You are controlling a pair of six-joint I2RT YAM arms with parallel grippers.
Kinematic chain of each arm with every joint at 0, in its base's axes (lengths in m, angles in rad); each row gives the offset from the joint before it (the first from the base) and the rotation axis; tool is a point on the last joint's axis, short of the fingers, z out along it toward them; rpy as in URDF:
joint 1: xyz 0 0 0.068 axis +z
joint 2: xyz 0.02 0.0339 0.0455 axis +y
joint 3: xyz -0.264 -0.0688 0 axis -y
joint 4: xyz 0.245 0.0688 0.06 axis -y
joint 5: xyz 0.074 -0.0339 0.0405 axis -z
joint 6: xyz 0.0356 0 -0.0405 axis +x
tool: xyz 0 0 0 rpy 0 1.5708 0
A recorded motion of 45 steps. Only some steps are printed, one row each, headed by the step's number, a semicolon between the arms.
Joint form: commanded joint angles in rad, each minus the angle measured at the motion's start. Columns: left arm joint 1, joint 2, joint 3, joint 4, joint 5, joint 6; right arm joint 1, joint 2, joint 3, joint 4, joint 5, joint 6.
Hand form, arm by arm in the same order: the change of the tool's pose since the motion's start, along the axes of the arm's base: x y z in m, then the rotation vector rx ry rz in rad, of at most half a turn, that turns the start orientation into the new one. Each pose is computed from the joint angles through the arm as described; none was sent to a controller.
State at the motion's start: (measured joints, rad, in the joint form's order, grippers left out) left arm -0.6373 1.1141 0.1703 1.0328 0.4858 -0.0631; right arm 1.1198 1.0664 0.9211 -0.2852 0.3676 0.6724
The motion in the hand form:
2: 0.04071 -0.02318 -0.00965 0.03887 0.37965 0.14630; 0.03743 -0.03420 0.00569 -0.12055 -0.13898 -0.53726
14: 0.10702 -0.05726 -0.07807 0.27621 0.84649 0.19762; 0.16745 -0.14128 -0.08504 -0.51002 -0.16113 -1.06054
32: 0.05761 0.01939 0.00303 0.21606 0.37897 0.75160; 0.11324 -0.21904 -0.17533 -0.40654 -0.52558 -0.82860
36: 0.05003 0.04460 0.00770 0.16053 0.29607 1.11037; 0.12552 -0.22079 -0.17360 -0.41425 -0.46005 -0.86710
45: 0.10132 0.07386 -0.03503 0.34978 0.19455 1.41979; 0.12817 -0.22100 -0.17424 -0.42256 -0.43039 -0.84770
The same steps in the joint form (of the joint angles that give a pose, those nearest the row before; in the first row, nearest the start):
2: 0.0048 0.1894 0.1812 -0.2339 -0.1352 -0.2159; -0.1568 0.0076 0.0259 -0.0545 0.4211 0.0038
14: 0.0474 0.6478 0.4908 -0.5623 -0.0763 -0.3153; -0.7880 0.3048 -0.1656 0.4689 0.4643 -0.3634
32: 0.1199 0.0365 0.2511 -0.6429 -0.6209 -0.1036; -1.1156 0.4987 -0.7475 1.6889 -0.1205 -0.6765
36: 0.1519 -0.0524 0.1932 -0.6038 -0.9501 -0.1032; -1.1168 0.4858 -0.6888 1.5601 -0.0760 -0.6472
45: 0.3281 0.3467 0.2108 -0.2140 -1.1063 0.1137; -1.1198 0.4750 -0.6742 1.5011 -0.0914 -0.6455

